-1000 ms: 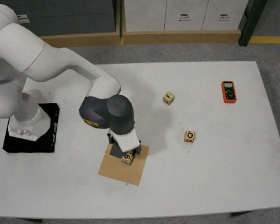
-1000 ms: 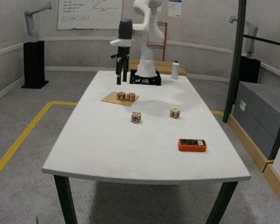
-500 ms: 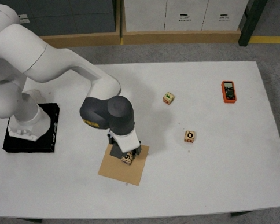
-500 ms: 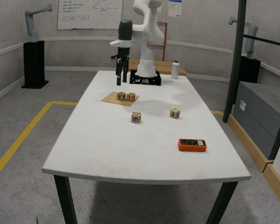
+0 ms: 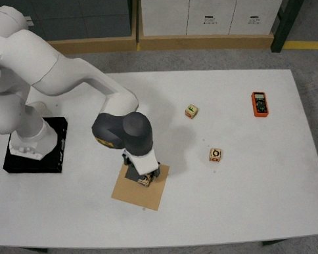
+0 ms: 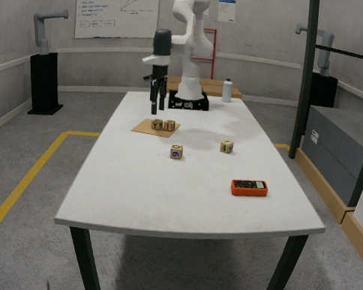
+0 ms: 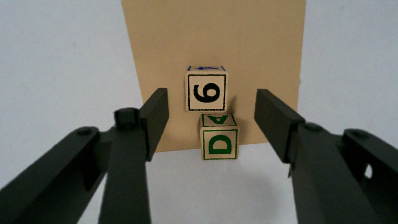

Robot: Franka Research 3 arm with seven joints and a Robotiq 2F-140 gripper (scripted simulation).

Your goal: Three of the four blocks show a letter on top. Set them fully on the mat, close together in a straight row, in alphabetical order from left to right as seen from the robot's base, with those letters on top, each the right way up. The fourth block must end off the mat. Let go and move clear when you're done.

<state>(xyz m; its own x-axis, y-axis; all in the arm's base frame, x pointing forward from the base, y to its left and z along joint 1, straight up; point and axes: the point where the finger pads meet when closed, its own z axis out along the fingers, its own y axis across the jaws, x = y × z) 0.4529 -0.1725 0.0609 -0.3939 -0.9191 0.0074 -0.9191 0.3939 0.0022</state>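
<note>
The tan mat is 1 cm behind my hand and 11 cm below it. The rest, counted from my hand: orange multimeter (56 cm ahead, 36 cm to the left, 10 cm below); block (1 cm ahead, 6 cm to the left, 9 cm below); white bottle (64 cm behind, 45 cm to the left, 4 cm below).
</note>
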